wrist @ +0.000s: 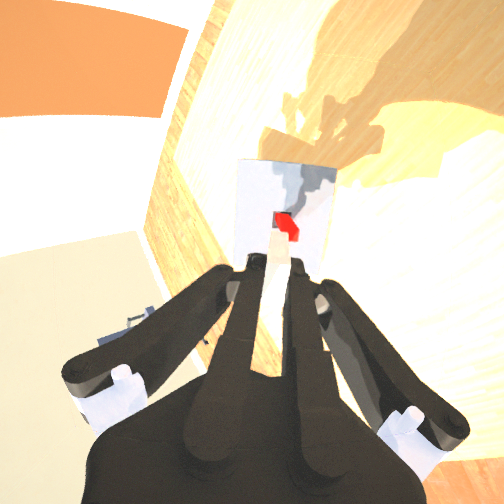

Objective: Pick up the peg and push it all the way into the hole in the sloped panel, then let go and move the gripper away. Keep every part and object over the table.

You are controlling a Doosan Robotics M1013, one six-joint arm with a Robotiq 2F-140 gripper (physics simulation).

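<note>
The sloped white-grey panel [255,200] stands on the wooden table [425,260], straight ahead of the wrist. The red peg [287,227] sits in the panel's hole, with a short red end still sticking out towards me. My gripper [277,262] is shut with its fingertips close together, just below and in front of the peg's end. Nothing is between the fingers. I cannot tell whether the fingertips touch the peg.
The table's wooden side edge [170,225] runs down the left of the panel. Beyond it lies floor with an orange patch [85,60] and a beige patch [50,325]. A small grey-blue object [125,330] shows beside the left finger link. The arm's shadow falls on the table behind the panel.
</note>
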